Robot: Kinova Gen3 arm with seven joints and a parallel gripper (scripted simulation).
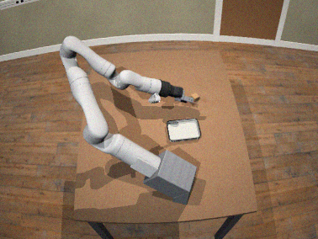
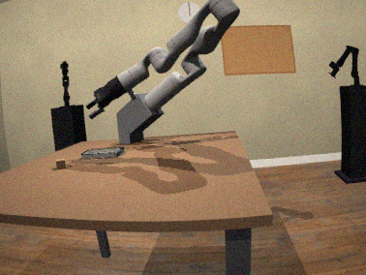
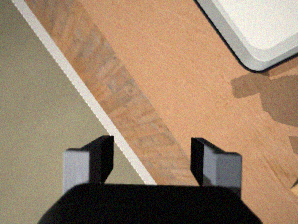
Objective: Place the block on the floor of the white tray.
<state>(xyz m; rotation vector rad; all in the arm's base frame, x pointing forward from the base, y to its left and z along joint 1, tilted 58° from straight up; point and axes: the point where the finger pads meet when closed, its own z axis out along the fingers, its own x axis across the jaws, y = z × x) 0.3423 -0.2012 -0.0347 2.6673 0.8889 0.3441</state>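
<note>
The tan wooden block lies 180 mm below my hand, 180 mm ahead of it and 70 mm to the right of it. Also, from my hand: white tray 180 mm below, 50 mm behind, 10 mm to the left.
</note>
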